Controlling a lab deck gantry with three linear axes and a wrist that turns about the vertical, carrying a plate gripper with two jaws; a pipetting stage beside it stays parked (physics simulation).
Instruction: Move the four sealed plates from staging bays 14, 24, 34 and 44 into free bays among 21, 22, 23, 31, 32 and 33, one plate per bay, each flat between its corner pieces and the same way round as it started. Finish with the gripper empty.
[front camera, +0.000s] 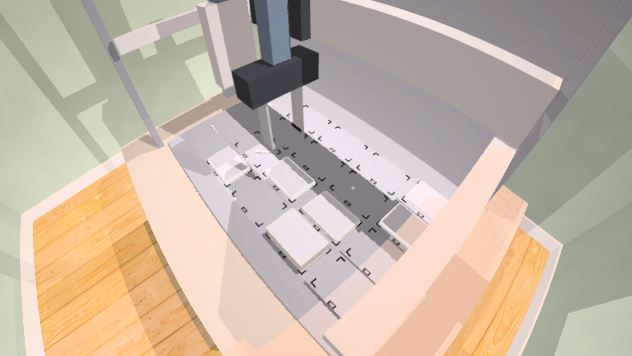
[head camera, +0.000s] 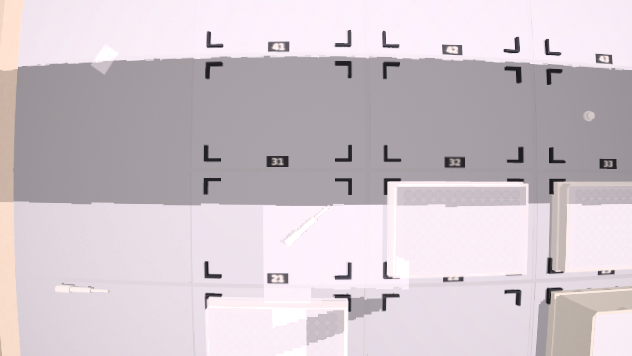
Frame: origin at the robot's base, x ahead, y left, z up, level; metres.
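Where they show: gripper, fingertip midpoint: (front camera: 284, 136); robot's base, origin of the base link: (front camera: 207, 161).
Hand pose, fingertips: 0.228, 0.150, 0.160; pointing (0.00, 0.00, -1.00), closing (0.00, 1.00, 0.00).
Things, the pixels of their centre, and the offset from my fingertips, as dx, dy, dz. "pt": a spot on its surface instead.
- taller pale box, body centre: (head camera: 625, 340) (front camera: 297, 239) +0.164, -0.107, -0.139
- thin pale tool, body centre: (head camera: 308, 224) (front camera: 263, 151) -0.136, +0.004, -0.157
- small round spot, surface spot: (head camera: 589, 115) (front camera: 352, 186) pt +0.139, +0.108, -0.156
My gripper (front camera: 284, 138) is open and empty, its two jaws hanging apart over the left part of the deck in the front view; the jaws do not show in the head view. A plate (front camera: 290, 177) (head camera: 457, 230) lies flat in bay 22. Another plate (front camera: 331, 216) (head camera: 600, 230) lies flat in bay 23. A plate (front camera: 404, 223) sits in bay 34 and a plate (front camera: 425, 195) in bay 44, both partly hidden by the front frame beam. No plate shows in bays 14 and 24 in the front view. Bays 21, 31, 32 and 33 hold no plate.
A plate (front camera: 228, 165) (head camera: 277, 332) lies in bay 11. A taller pale box (front camera: 298, 239) (head camera: 615, 332) stands in bay 13. A thin pale tool (front camera: 261, 151) (head camera: 306, 225) lies in bay 21, another (front camera: 213, 128) (head camera: 82, 289) left of the bays. A small round spot (front camera: 353, 188) (head camera: 589, 115) shows in bay 33.
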